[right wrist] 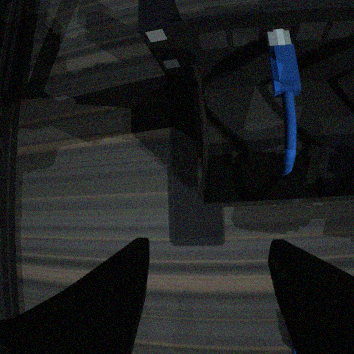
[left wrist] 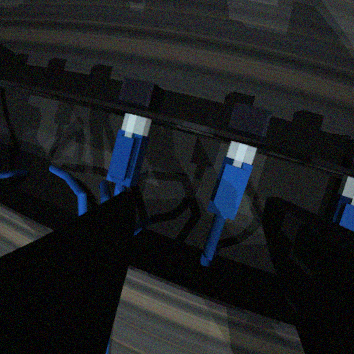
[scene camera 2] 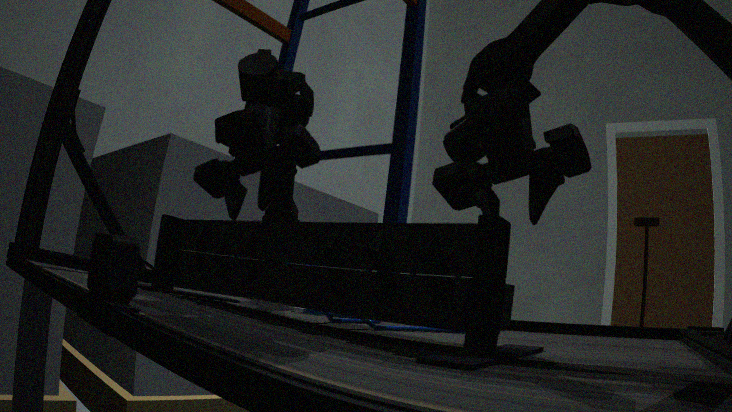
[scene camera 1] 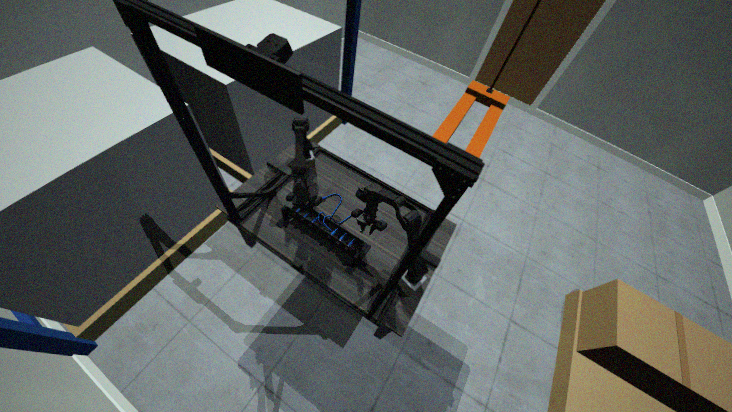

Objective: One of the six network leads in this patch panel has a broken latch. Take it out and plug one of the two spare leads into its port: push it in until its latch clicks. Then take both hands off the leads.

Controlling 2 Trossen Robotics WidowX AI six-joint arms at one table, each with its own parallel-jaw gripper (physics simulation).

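Pixels of known places: left gripper, fingertip midpoint: (left wrist: 200, 206) (scene camera 2: 246, 214) (scene camera 1: 307, 212); right gripper, fingertip midpoint: (right wrist: 209, 250) (scene camera 2: 512, 228) (scene camera 1: 366, 233); left arm's base at its link origin: (scene camera 1: 305, 155); right arm's base at its link origin: (scene camera 1: 413, 277).
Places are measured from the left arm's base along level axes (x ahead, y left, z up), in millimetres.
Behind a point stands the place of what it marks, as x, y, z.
The dark patch panel (scene camera 1: 327, 234) @[599, -46, 21] (scene camera 2: 327, 250) @[611, -37, 11] stands upright with blue leads plugged along it. In the left wrist view, a lead with a plain-looking blue face (left wrist: 231, 187) @[456, -121, 25] sits between the finger directions; a lead with a grooved face (left wrist: 126, 157) @[496, -91, 26] is left of it, and another lead (left wrist: 347, 214) @[417, -154, 26] is at the right edge. I cannot tell which latch is broken. My left gripper (left wrist: 200, 206) @[458, -112, 53] (scene camera 2: 256, 207) @[458, -112, 53] is open, with no lead gripped. My right gripper (right wrist: 209, 250) @[671, 137, 55] (scene camera 2: 512, 217) @[671, 137, 55] (scene camera 1: 365, 229) @[671, 137, 55] is open and empty, beside the panel's end; one lead (right wrist: 286, 70) @[685, 49, 26] is ahead of it.
Loose blue cable (scene camera 1: 335, 196) (scene camera 2: 409, 327) loops behind and under the panel. The panel's foot (scene camera 2: 481, 355) @[777, 43, -64] rests on the wooden table. A dark frame (scene camera 1: 379, 125) @[913, -75, 971] stands over the table. A small dark block (scene camera 2: 113, 268) @[709, -225, -40] stands near the table edge.
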